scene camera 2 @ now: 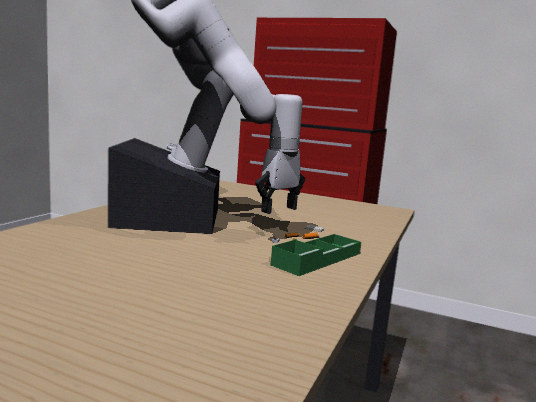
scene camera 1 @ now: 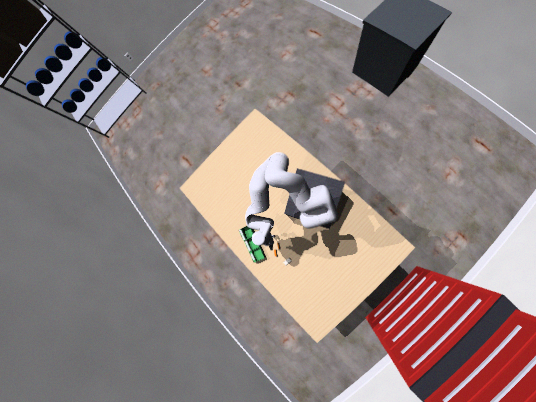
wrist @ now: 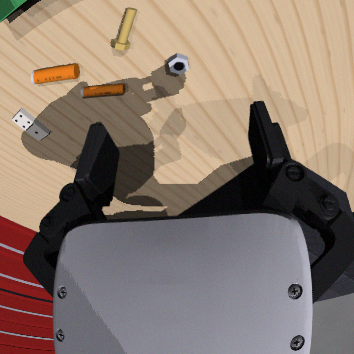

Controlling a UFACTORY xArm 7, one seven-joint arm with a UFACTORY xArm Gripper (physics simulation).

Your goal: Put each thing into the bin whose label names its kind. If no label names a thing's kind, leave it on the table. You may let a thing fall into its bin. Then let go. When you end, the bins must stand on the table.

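Places are measured from the arm's base along level axes (x ahead, y left, z up), in centimetres.
Pixels of known places: gripper, fingertip midpoint: (scene camera 2: 279, 210) (wrist: 177, 126); arm's base, origin of the base link: (scene camera 2: 187, 164).
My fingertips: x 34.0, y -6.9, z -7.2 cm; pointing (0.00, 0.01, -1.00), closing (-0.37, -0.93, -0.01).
Ahead of a thing's pixels: the offset from my fingertips to its top centre. Level surfaces: height alone.
My gripper (scene camera 2: 279, 209) (wrist: 177, 126) is open and empty above the table. In the wrist view, a thick orange battery {dz -7.3, dx +6.0, dy +10.1 cm} (wrist: 56, 73) (scene camera 2: 310, 235) (scene camera 1: 275, 253) and a thinner orange battery {dz -7.7, dx +1.3, dy +7.9 cm} (wrist: 103, 90) (scene camera 2: 292, 235) lie at the upper left. A brass bolt {dz -7.4, dx +4.9, dy +1.8 cm} (wrist: 126, 30) lies above them, a silver hex nut {dz -7.8, dx -0.5, dy +0.2 cm} (wrist: 178, 64) (scene camera 2: 274, 240) to their right, and a white and grey domino {dz -8.0, dx +3.8, dy +19.3 cm} (wrist: 31, 125) (scene camera 2: 316, 228) (scene camera 1: 287, 261) at the left. The joined green bins {dz -4.1, dx +13.6, dy -5.8 cm} (scene camera 2: 285, 261) (scene camera 1: 259, 254) (wrist: 7, 7) stand on the table; their white labels are too small to read here.
The wooden table {dz -8.7 cm} (scene camera 1: 300, 295) (scene camera 2: 150, 300) carries the arm's dark wedge-shaped base (scene camera 2: 160, 195) (scene camera 1: 326, 181). The bins stand near the table's edge. A red drawer cabinet (scene camera 2: 320, 65) (scene camera 1: 450, 320) stands beyond the table's end. The arm casts shadows over the domino and thinner battery.
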